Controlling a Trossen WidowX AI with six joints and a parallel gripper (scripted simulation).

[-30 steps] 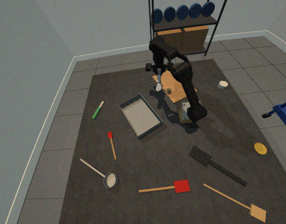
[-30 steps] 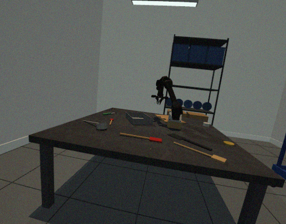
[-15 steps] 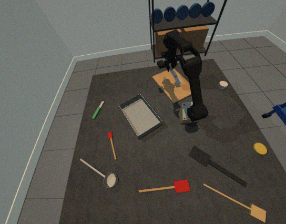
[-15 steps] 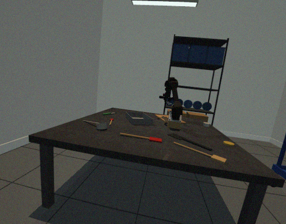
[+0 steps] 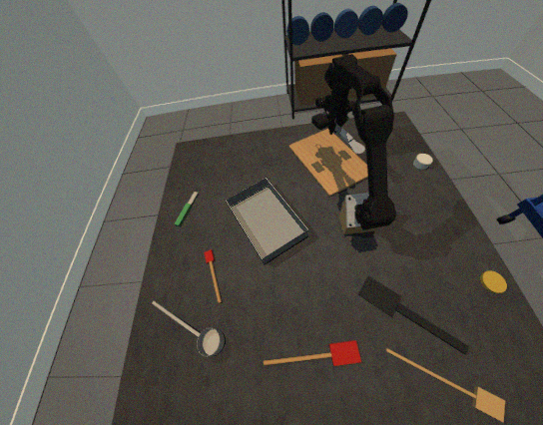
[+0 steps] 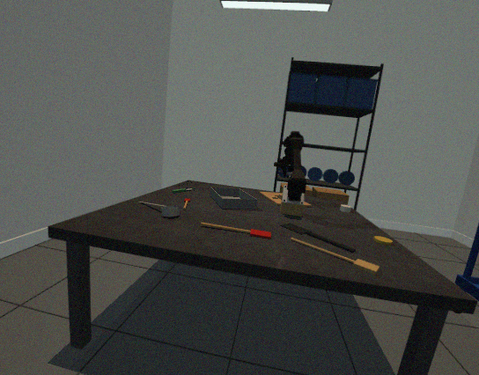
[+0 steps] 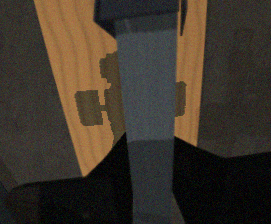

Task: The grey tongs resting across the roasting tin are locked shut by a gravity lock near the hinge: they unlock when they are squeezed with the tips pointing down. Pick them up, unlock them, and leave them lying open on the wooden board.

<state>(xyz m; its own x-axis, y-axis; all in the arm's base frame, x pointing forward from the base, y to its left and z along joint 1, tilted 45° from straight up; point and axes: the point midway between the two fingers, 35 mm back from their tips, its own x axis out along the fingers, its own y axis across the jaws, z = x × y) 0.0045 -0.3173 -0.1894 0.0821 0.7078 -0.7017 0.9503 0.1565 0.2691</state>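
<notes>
My gripper tip is now 15 cm above the wooden board. From my gripper tip the other things lie so: metal roasting tin 34 cm ahead, 26 cm to the left, 13 cm below; yellow disc 64 cm to the left, 36 cm behind, 15 cm below; black spatula 67 cm to the left, 15 cm below, 5 cm behind.
</notes>
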